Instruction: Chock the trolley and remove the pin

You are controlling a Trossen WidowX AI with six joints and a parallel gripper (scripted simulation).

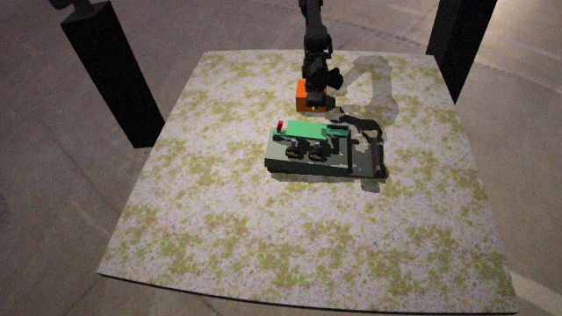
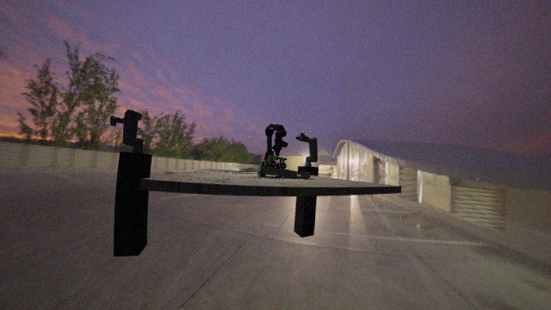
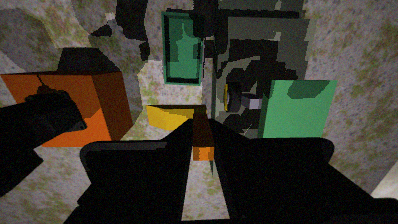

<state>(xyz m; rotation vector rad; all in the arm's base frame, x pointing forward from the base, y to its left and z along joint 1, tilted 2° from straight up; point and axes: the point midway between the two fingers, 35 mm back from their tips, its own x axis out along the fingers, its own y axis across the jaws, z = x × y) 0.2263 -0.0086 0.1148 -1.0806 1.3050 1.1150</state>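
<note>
Right now my gripper tip is 7 cm short of the red-headed stop pin, 14 cm to the left of it and 4 cm above it. Round my gripper tip: yellow chock (2 cm behind, 1 cm below); green trolley (10 cm ahead, 5 cm to the right, 6 cm below); grey ramp (10 cm ahead, 5 cm to the right, 12 cm below).
</note>
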